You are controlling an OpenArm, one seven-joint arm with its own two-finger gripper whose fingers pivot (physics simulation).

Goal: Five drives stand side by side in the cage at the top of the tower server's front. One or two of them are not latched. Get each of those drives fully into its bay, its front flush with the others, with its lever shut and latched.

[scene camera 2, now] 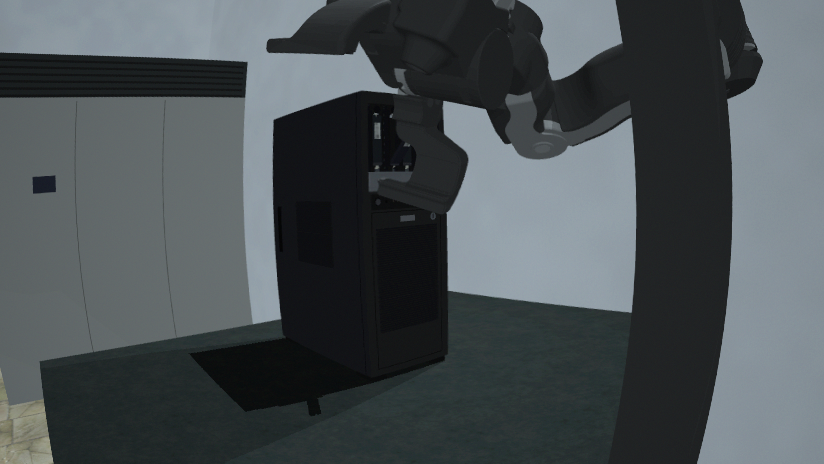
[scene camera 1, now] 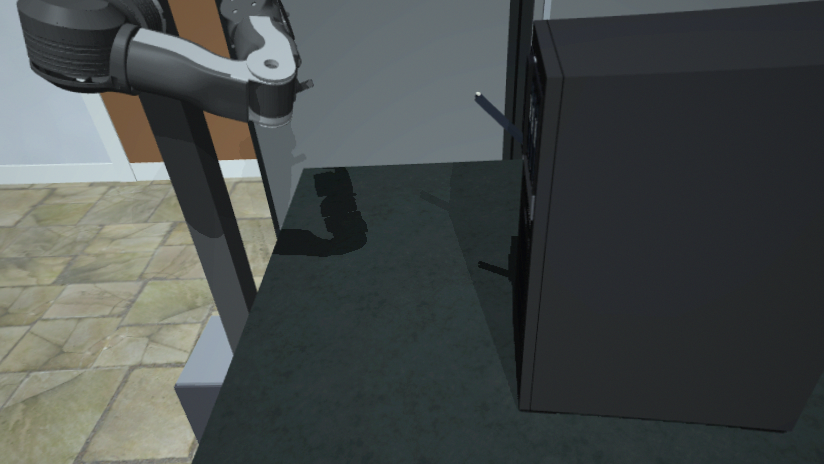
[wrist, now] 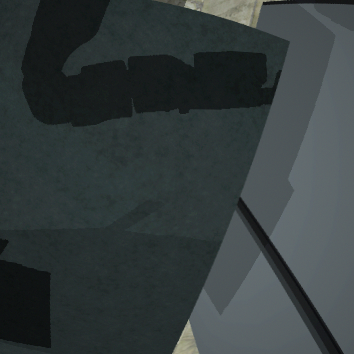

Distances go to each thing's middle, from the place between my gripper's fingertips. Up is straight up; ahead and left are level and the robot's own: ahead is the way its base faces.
Labels:
The tower server (scene camera 1: 665,275) is 530 mm ahead of my hand, 390 mm to the right of it and 110 mm below it.

